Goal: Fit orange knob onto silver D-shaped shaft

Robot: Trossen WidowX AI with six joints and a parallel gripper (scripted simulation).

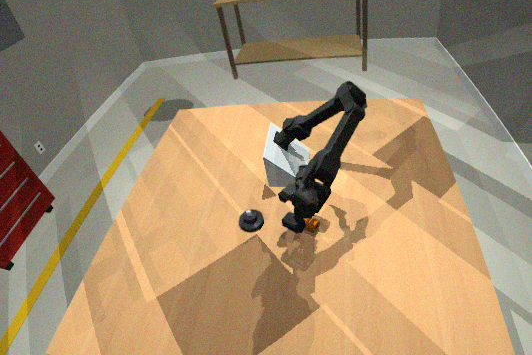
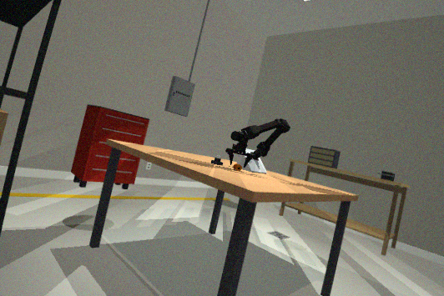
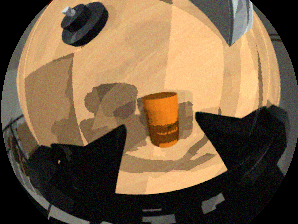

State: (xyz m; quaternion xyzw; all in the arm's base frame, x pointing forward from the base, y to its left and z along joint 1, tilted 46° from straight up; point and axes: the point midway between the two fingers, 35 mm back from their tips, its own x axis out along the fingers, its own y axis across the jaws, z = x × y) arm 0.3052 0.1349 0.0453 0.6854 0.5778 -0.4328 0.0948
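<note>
My gripper tip is 1 cm to the left of the orange knob, 1 cm past it and 1 cm above it. The rest, counted from my gripper tip: dark round pedestal 20 cm to the right, 1 cm behind, 1 cm above.
</note>
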